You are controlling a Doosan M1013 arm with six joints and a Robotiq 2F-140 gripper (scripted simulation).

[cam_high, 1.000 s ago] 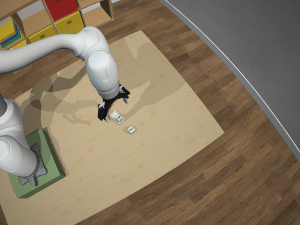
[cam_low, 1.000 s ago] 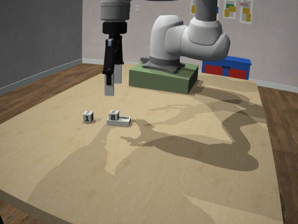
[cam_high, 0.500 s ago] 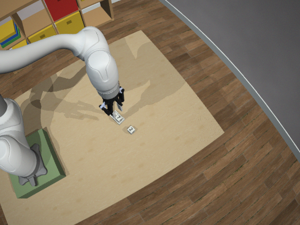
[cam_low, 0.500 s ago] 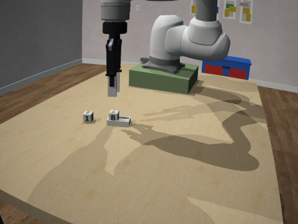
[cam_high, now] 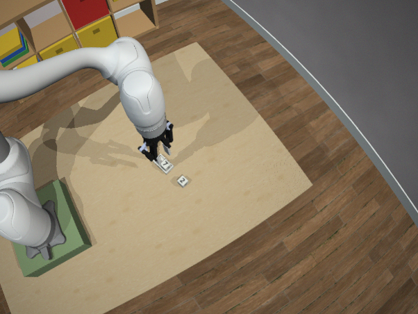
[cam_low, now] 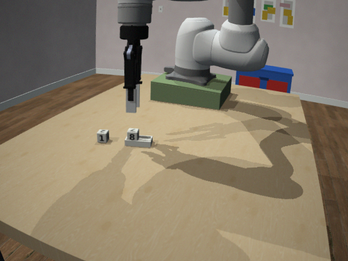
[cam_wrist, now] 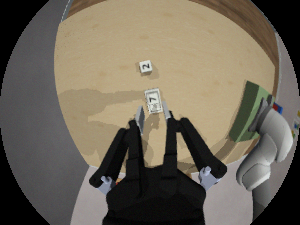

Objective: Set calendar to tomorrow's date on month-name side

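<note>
Now: the grey tray 120 mm below my hand, 20 mm to the left of it and 10 mm behind it.
</note>
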